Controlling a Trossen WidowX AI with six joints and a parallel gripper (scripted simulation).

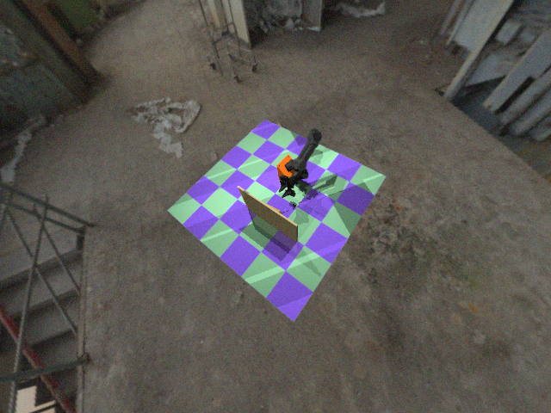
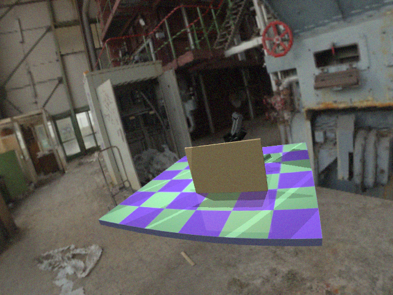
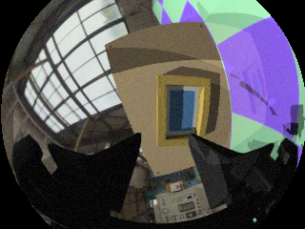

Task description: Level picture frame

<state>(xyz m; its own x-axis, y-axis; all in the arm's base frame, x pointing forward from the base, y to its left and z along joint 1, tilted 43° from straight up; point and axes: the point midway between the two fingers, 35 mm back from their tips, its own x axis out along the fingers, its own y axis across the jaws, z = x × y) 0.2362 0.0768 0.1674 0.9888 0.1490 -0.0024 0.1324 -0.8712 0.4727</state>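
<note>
My gripper tip is 120 mm short of the picture frame, 60 mm above it and 30 mm to the right of it. The rest, counted from my gripper tip: tan wall board (140 mm ahead, 70 mm below, 20 mm to the left).
</note>
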